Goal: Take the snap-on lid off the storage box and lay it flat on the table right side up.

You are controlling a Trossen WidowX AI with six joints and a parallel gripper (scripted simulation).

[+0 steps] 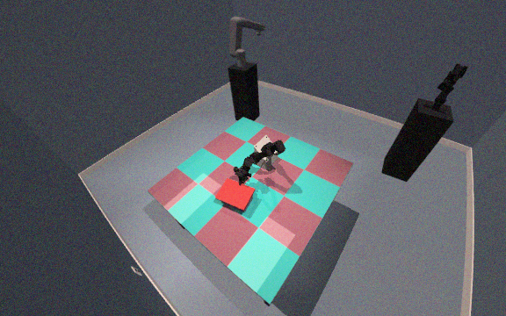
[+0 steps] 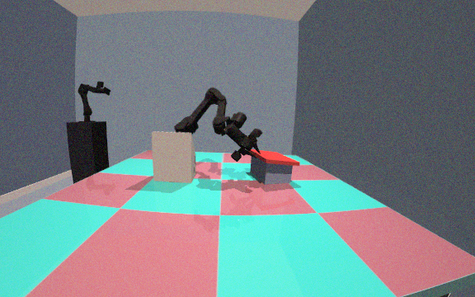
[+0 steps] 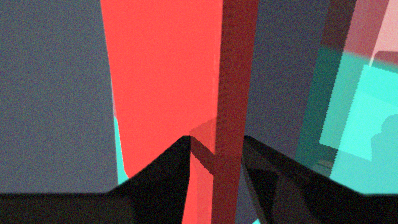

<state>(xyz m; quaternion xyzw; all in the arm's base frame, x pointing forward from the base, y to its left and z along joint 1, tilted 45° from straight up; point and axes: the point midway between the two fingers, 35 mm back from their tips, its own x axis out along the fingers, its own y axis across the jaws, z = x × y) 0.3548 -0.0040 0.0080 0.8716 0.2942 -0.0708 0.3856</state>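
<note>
Now: the red lid 8 cm ahead of my gripper tip and 1 cm to the left of it. Also, from my gripper tip: grey storage box (7 cm ahead, 6 cm below, 1 cm to the left).
</note>
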